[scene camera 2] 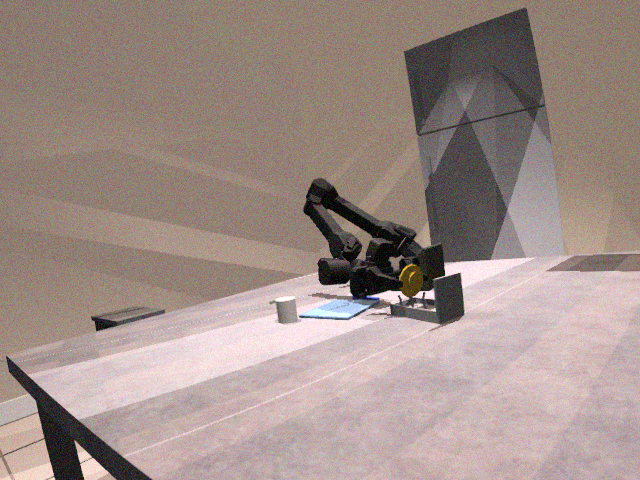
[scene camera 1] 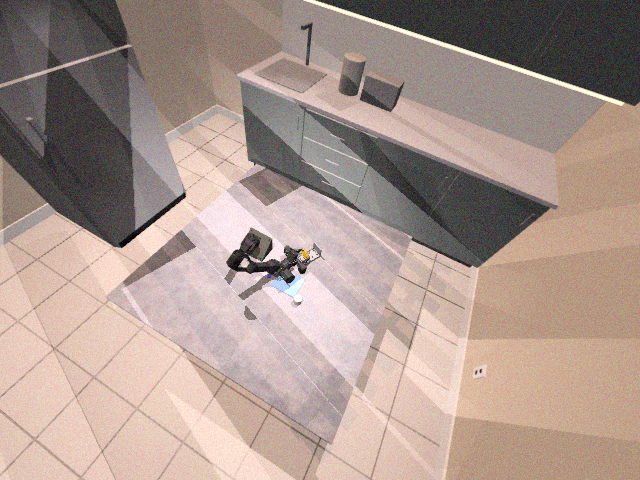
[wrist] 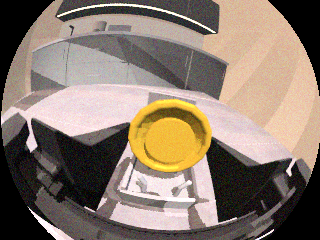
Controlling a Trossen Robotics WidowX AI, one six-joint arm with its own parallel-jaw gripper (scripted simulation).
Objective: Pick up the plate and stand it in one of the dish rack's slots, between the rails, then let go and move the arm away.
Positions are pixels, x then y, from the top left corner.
Scene:
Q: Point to a dish rack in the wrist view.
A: At 142,185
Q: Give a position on a light blue mat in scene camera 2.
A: At 338,310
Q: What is my gripper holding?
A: A yellow plate.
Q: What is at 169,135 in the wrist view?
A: A yellow plate.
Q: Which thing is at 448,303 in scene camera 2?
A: A dish rack.

